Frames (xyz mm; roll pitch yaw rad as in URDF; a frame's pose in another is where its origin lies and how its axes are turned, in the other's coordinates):
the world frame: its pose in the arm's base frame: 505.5 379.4 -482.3 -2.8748 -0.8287 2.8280
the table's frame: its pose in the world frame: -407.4 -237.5 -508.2 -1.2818 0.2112 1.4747
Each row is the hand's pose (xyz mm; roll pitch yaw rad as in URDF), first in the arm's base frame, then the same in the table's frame.
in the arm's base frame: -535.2 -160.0 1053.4 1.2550 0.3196 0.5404
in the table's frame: -531.4 -810.3 -2003.7 -1.5520 -0.6372 0.6562
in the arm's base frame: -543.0 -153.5 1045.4 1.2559 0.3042 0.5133
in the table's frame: -526.9 -821.9 -2000.1 -1.5644 -0.6310 0.6927
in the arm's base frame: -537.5 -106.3 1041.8 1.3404 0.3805 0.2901
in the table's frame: -479.8 -828.0 -1997.3 -1.5567 -0.7634 0.9284
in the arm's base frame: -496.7 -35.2 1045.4 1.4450 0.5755 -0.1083
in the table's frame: -401.6 -804.8 -1987.7 -1.6719 -1.0083 1.4441
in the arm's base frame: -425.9 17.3 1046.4 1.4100 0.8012 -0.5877
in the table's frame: -335.5 -752.3 -1962.3 -2.1994 -1.1558 2.3379
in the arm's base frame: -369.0 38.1 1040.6 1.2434 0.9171 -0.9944
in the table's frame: -303.6 -708.6 -1934.6 -2.6580 -1.0932 3.0009
